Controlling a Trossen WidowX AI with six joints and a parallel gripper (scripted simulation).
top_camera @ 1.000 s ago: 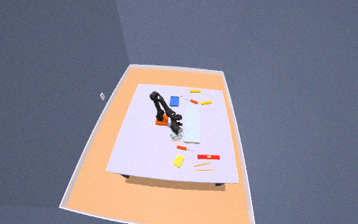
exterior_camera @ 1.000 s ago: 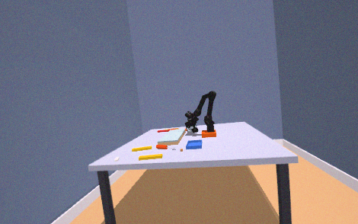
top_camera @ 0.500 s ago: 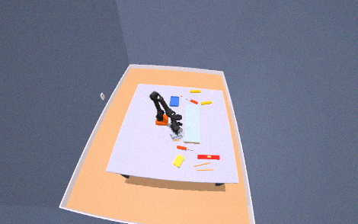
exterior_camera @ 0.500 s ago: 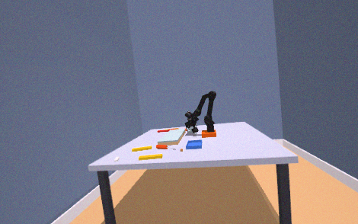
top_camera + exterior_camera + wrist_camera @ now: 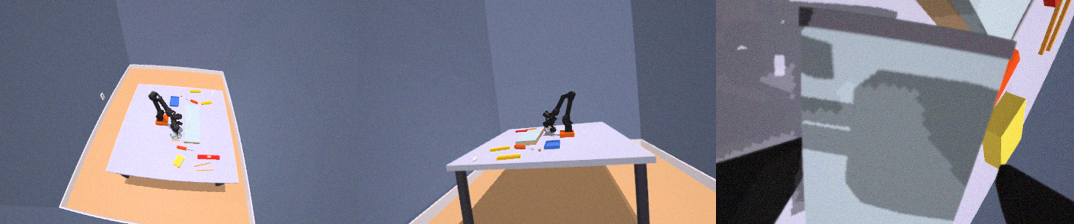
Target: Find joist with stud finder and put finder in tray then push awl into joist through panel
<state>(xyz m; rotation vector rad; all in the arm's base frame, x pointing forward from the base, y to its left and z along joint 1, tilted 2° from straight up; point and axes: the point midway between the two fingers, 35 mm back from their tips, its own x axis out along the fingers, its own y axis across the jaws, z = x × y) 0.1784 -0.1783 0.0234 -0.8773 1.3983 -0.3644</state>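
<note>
The stud finder is 1 cm behind my gripper tip, 2 cm to the right of it and 3 cm below it. Round my gripper tip: awl (4 cm behind, 6 cm to the right, 4 cm below); then red level (33 cm ahead, 26 cm to the right, 3 cm below); then yellow block (2 cm ahead, 29 cm to the right, 3 cm below).
</note>
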